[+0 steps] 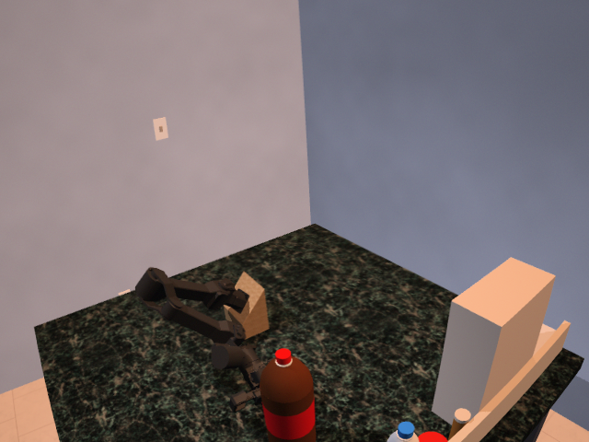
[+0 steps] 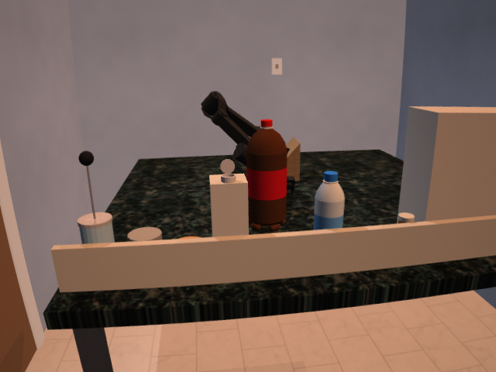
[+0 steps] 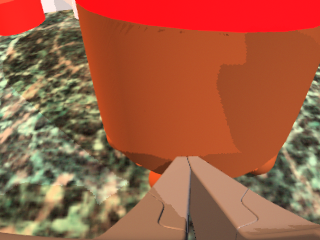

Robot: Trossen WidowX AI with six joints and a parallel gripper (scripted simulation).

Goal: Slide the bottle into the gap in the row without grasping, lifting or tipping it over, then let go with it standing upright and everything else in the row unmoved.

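The cola bottle is 10 cm above my hand, 9 cm ahead of it and 2 cm to the right of it. From my hand the other things lie so: water bottle: 33 cm ahead, 7 cm to the left, 5 cm above; then red lid: 33 cm ahead, 19 cm to the left, 3 cm below; then rail: 37 cm ahead, 12 cm to the left.
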